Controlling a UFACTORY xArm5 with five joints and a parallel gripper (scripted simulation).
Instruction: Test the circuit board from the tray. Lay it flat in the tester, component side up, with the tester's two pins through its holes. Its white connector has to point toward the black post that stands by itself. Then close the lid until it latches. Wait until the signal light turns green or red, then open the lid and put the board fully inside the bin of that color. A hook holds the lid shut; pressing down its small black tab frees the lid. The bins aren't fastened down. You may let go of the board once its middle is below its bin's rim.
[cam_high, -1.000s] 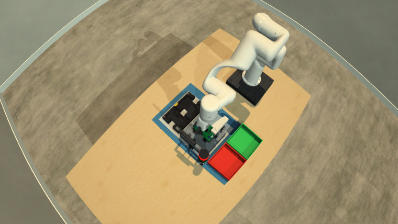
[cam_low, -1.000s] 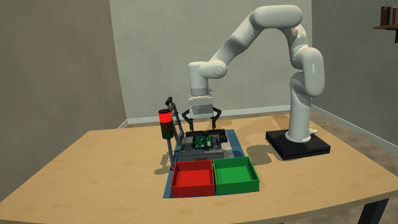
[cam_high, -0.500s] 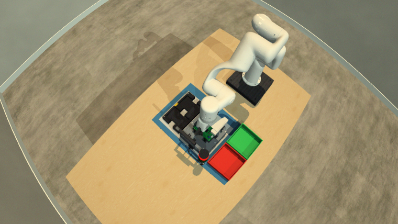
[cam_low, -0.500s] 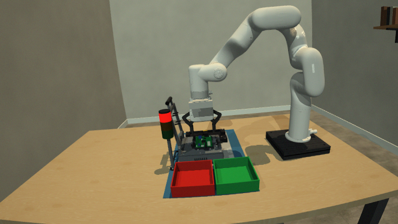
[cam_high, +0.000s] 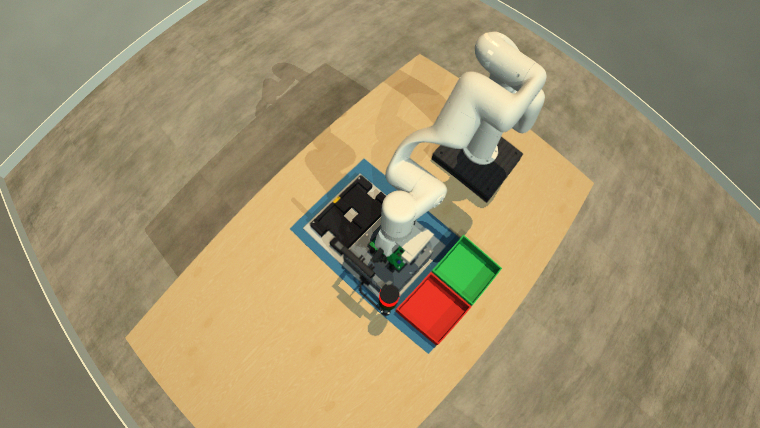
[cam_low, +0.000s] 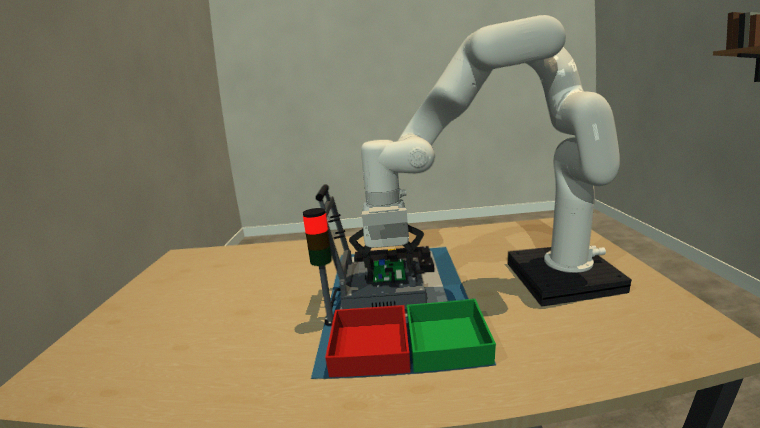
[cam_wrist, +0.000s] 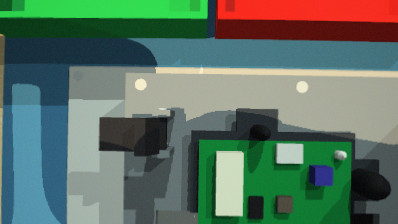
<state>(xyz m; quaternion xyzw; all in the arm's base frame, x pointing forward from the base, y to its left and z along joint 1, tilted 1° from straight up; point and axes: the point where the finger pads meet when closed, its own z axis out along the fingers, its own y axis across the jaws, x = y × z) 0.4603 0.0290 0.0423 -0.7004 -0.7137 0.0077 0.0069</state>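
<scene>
My hand is 10 mm above the green circuit board. The rest, counted from my hand: green bin: 110 mm behind, 200 mm to the left, 70 mm below; then tester lid: 120 mm ahead, 100 mm above; then red bin: 40 mm ahead, 200 mm to the left, 70 mm below.
</scene>
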